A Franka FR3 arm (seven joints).
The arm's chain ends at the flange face. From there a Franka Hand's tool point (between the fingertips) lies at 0.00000 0.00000 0.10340 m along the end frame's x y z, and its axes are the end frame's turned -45 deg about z.
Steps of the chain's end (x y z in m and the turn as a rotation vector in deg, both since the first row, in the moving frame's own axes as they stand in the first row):
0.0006, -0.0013, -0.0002, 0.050, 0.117, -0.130
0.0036, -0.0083, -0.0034, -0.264, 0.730, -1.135
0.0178, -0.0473, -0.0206, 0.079, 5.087, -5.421
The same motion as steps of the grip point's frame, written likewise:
0.0016, -0.0004, -0.0002, -0.047, 0.118, -0.130
0.0090, -0.0021, -0.0034, -0.703, 0.330, -1.135
0.0529, -0.0148, -0.0210, -3.541, 3.653, -5.421

